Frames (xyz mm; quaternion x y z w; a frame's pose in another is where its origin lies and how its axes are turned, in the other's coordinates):
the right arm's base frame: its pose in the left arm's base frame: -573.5 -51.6 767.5 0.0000 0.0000 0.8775 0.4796
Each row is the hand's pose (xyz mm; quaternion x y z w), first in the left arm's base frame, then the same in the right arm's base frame.
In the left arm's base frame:
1: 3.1 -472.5 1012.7 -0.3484 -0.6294 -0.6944 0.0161
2: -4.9 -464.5 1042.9 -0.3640 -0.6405 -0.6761 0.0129
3: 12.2 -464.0 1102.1 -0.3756 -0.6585 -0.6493 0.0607
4: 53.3 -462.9 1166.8 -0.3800 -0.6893 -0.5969 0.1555
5: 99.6 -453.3 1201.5 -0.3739 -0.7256 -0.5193 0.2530
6: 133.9 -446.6 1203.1 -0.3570 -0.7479 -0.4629 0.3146
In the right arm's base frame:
1: -665.6 -258.0 245.2 0.7194 -0.0039 0.3472 0.6016
2: -654.6 -255.6 275.4 0.7366 -0.0122 0.3356 0.5871
3: -663.4 -270.3 334.6 0.7580 -0.0138 0.3647 0.5407
4: -684.6 -305.5 399.3 0.7871 -0.0029 0.4227 0.4492
5: -701.6 -349.6 434.0 0.8160 0.0199 0.4711 0.3343
6: -714.4 -382.1 435.6 0.8275 0.0454 0.4980 0.2553

